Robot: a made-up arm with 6 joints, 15 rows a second.
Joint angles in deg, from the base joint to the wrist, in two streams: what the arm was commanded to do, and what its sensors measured. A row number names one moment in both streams.
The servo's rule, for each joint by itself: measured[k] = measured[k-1] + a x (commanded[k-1-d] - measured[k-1]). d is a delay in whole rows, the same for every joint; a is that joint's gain. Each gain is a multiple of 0.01, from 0.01 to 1. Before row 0 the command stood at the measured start. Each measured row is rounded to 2 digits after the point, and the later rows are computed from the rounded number. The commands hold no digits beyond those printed.
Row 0, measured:
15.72 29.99 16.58 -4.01 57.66 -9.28
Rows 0 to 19, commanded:
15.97 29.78 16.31 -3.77 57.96 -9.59
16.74 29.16 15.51 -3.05 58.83 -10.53
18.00 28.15 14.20 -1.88 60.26 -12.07
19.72 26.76 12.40 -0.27 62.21 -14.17
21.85 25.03 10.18 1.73 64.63 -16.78
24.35 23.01 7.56 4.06 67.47 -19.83
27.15 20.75 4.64 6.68 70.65 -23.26
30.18 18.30 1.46 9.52 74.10 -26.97
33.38 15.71 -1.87 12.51 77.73 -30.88
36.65 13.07 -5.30 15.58 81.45 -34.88
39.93 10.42 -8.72 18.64 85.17 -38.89
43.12 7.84 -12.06 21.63 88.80 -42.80
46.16 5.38 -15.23 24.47 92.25 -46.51
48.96 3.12 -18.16 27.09 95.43 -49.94
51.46 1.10 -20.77 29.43 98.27 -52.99
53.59 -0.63 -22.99 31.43 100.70 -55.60
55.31 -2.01 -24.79 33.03 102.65 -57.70
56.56 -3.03 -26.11 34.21 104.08 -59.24
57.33 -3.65 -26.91 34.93 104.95 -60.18
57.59 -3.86 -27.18 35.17 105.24 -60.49
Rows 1 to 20, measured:
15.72 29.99 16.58 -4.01 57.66 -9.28
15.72 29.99 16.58 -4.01 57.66 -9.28
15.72 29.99 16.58 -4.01 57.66 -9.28
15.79 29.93 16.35 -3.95 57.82 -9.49
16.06 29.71 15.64 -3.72 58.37 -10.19
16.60 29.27 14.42 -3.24 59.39 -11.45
17.47 28.57 12.70 -2.47 60.91 -13.27
18.70 27.58 10.56 -1.38 62.92 -15.62
20.28 26.30 8.01 0.03 65.38 -18.44
22.20 24.75 5.15 1.76 68.23 -21.67
24.43 22.94 2.01 3.78 71.40 -25.22
26.94 20.92 -1.29 6.05 74.82 -29.01
29.66 18.72 -4.70 8.53 78.40 -32.94
32.54 16.40 -8.12 11.16 82.06 -36.93
35.50 14.00 -11.47 13.88 85.70 -40.86
38.48 11.59 -14.67 16.63 89.24 -44.65
41.41 9.22 -17.64 19.35 92.58 -48.19
44.22 6.95 -20.30 21.97 95.65 -51.41
46.84 4.83 -22.59 24.43 98.38 -54.22
49.21 2.91 -24.46 26.67 100.69 -56.55
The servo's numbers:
d 3
a 0.28 0.28 0.85 0.26 0.54 0.67

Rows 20 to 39, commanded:
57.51 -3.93 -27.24 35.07 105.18 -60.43
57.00 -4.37 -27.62 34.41 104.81 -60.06
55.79 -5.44 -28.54 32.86 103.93 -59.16
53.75 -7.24 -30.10 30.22 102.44 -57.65
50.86 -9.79 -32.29 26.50 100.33 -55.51
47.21 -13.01 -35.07 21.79 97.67 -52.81
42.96 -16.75 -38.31 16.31 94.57 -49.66
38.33 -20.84 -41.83 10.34 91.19 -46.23
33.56 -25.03 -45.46 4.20 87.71 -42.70
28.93 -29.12 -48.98 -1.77 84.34 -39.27
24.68 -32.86 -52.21 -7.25 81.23 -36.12
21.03 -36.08 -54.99 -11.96 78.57 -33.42
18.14 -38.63 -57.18 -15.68 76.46 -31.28
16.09 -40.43 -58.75 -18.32 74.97 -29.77
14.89 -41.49 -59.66 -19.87 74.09 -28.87
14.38 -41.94 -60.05 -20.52 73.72 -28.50
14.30 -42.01 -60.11 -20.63 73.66 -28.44
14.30 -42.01 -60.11 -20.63 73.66 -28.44
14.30 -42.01 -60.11 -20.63 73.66 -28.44
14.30 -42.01 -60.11 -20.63 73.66 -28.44
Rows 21 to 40, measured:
51.27 1.25 -25.86 28.63 102.52 -58.35
52.97 -0.12 -26.75 30.27 103.83 -59.58
54.26 -1.17 -27.12 31.54 104.59 -60.19
55.17 -1.94 -27.22 32.46 104.91 -60.35
55.68 -2.62 -27.56 32.97 104.86 -60.16
55.71 -3.41 -28.39 32.94 104.36 -59.49
55.16 -4.48 -29.84 32.23 103.32 -58.26
53.96 -5.97 -31.92 30.74 101.71 -56.42
52.07 -7.94 -34.60 28.41 99.53 -54.00
49.52 -10.41 -37.75 25.26 96.85 -51.09
46.39 -13.33 -41.22 21.38 93.79 -47.83
42.80 -16.61 -44.82 16.91 90.51 -44.39
38.92 -20.11 -48.36 12.05 87.18 -40.96
34.93 -23.68 -51.63 7.03 83.97 -37.72
31.04 -27.15 -54.49 2.09 81.05 -34.84
27.43 -30.36 -56.78 -2.53 78.57 -32.45
24.25 -33.18 -58.45 -6.64 76.63 -30.65
21.63 -35.51 -59.48 -10.08 75.26 -29.46
19.60 -37.31 -59.96 -12.79 74.43 -28.82
18.12 -38.63 -60.09 -14.83 74.01 -28.57

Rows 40 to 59, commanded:
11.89 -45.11 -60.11 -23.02 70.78 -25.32
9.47 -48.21 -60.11 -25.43 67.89 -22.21
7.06 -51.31 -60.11 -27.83 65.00 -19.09
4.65 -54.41 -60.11 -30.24 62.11 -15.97
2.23 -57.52 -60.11 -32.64 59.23 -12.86
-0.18 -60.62 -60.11 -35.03 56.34 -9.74
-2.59 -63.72 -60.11 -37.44 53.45 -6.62
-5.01 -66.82 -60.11 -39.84 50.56 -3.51
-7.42 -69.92 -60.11 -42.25 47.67 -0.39
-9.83 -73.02 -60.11 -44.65 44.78 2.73
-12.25 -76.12 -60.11 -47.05 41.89 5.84
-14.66 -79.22 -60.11 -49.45 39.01 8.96
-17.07 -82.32 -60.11 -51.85 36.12 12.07
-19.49 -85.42 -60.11 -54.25 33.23 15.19
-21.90 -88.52 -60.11 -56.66 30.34 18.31
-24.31 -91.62 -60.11 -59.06 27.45 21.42
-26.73 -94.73 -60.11 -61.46 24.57 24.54
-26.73 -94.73 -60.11 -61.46 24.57 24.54
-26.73 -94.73 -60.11 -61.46 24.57 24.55
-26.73 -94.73 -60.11 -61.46 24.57 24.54
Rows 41 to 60, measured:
17.05 -39.58 -60.11 -16.34 73.82 -28.48
16.28 -40.26 -60.11 -17.46 73.73 -28.45
15.73 -40.75 -60.11 -18.28 73.69 -28.44
14.65 -41.97 -60.11 -19.51 72.12 -26.35
13.20 -43.72 -60.11 -21.05 69.84 -23.58
11.48 -45.85 -60.11 -22.81 67.23 -20.57
9.57 -48.25 -60.11 -24.74 64.47 -17.49
7.51 -50.85 -60.11 -26.79 61.64 -14.39
5.36 -53.59 -60.11 -28.93 58.78 -11.27
3.13 -56.43 -60.11 -31.14 55.90 -8.15
0.85 -59.34 -60.11 -33.40 53.02 -5.04
-1.47 -62.30 -60.11 -35.70 50.13 -1.92
-3.81 -65.30 -60.11 -38.03 47.24 1.20
-6.17 -68.33 -60.11 -40.38 44.35 4.31
-8.55 -71.38 -60.11 -42.74 41.47 7.43
-10.94 -74.44 -60.11 -45.11 38.58 10.54
-13.33 -77.51 -60.11 -47.49 35.69 13.66
-15.73 -80.59 -60.11 -49.87 32.80 16.78
-18.13 -83.68 -60.11 -52.26 29.91 19.89
-20.54 -86.77 -60.11 -54.65 27.03 23.01

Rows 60 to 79, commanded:
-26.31 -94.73 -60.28 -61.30 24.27 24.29
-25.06 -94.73 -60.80 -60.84 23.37 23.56
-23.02 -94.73 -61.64 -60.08 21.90 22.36
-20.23 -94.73 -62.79 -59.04 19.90 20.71
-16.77 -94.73 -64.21 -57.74 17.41 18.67
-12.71 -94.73 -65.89 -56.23 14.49 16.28
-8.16 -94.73 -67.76 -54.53 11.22 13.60
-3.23 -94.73 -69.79 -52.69 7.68 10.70
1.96 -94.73 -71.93 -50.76 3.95 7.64
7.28 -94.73 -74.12 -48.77 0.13 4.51
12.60 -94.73 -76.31 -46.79 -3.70 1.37
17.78 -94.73 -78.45 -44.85 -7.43 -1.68
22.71 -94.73 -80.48 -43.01 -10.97 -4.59
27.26 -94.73 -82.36 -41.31 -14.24 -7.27
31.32 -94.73 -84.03 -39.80 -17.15 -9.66
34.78 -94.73 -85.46 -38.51 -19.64 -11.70
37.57 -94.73 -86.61 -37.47 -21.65 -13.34
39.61 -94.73 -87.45 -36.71 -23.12 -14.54
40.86 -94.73 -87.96 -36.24 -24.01 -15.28
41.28 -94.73 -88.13 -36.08 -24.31 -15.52
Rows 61 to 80, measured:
-22.27 -89.00 -60.11 -56.42 25.70 24.04
-23.52 -90.60 -60.11 -57.73 25.09 24.38
-24.42 -91.76 -60.11 -58.70 24.81 24.49
-24.95 -92.59 -60.25 -59.38 24.52 24.36
-24.98 -93.19 -60.72 -59.76 23.90 23.82
-24.43 -93.62 -61.50 -59.84 22.82 22.84
-23.25 -93.93 -62.60 -59.63 21.24 21.41
-21.44 -94.15 -63.97 -59.14 19.17 19.57
-19.00 -94.31 -65.60 -58.38 16.64 17.37
-15.96 -94.43 -67.44 -57.38 13.71 14.84
-12.40 -94.51 -69.44 -56.16 10.45 12.07
-8.38 -94.57 -71.56 -54.76 6.94 9.10
-4.00 -94.61 -73.74 -53.20 3.26 6.02
0.65 -94.64 -75.92 -51.53 -0.50 2.90
5.45 -94.67 -78.07 -49.79 -4.24 -0.17
10.28 -94.69 -80.12 -48.03 -7.87 -3.13
15.03 -94.70 -82.02 -46.28 -11.31 -5.90
19.59 -94.71 -83.73 -44.60 -14.46 -8.42
23.84 -94.72 -85.20 -43.02 -17.26 -10.62
27.68 -94.72 -86.40 -41.58 -19.63 -12.44

